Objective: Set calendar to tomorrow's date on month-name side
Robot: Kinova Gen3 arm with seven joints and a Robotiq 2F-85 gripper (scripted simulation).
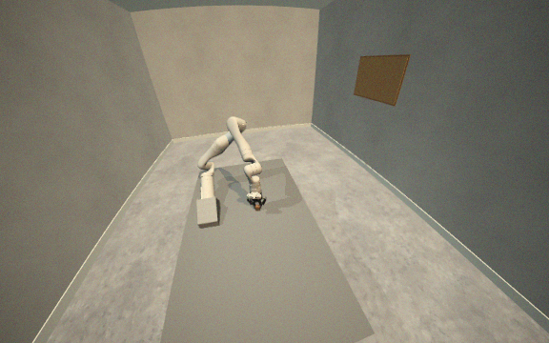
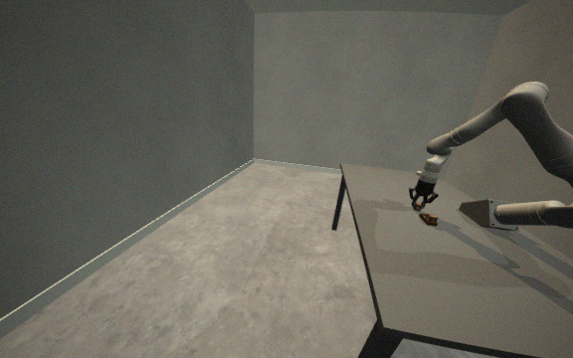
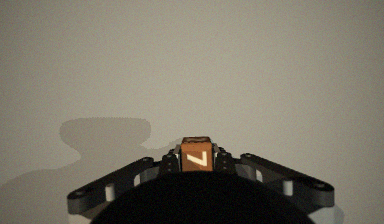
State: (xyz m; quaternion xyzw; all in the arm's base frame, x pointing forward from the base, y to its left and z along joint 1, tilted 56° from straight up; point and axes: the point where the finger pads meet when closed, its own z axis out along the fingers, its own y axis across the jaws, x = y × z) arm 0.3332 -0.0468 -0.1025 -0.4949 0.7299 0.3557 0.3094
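The digit cube lies 10 mm below my hand. The rest, counted from my hand: orange tray: 110 mm to the left, 20 mm below.
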